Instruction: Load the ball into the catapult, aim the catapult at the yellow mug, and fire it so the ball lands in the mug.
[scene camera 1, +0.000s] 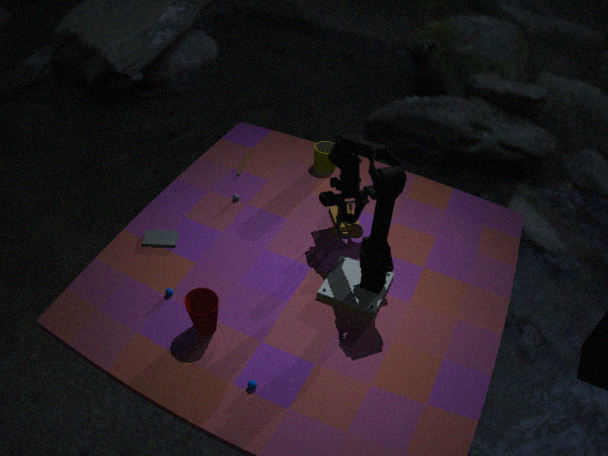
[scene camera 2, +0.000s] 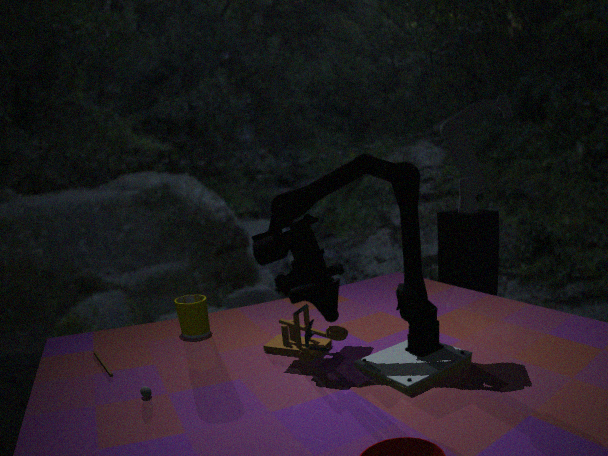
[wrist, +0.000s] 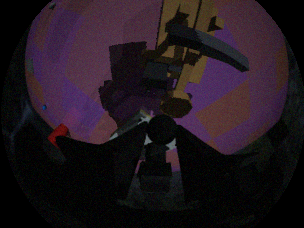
I see my gripper and a wooden catapult.
My gripper also shows in scene camera 1 and in the wrist view.
